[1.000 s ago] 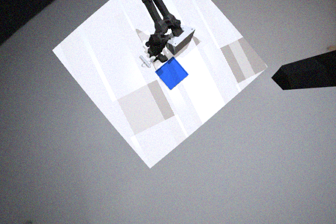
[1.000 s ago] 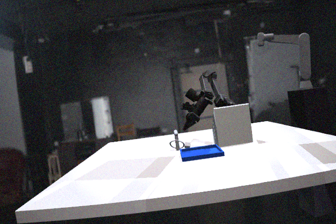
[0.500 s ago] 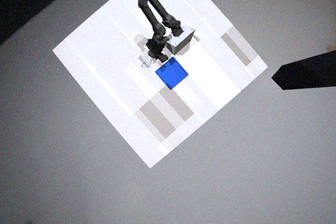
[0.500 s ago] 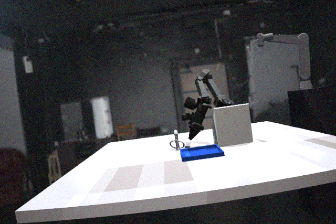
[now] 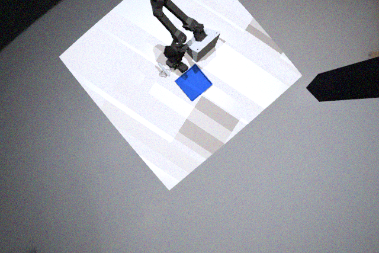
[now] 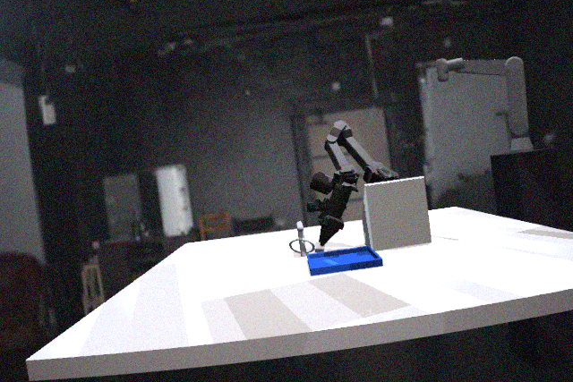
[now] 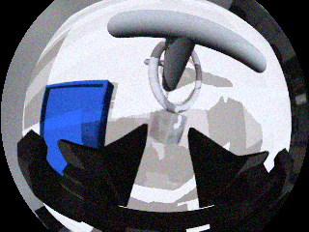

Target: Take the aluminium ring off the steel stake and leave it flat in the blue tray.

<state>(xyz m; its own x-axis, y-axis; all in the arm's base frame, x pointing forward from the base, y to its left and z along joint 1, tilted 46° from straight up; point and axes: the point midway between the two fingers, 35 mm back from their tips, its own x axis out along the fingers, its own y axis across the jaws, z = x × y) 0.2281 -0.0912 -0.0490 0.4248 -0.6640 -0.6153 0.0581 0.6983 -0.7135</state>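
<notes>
Right now my gripper tip is 50 mm short of the aluminium ring and 10 mm to the left of it. Also, from my gripper tip: blue tray (180 mm to the left, 30 mm behind, 20 mm below).
</notes>
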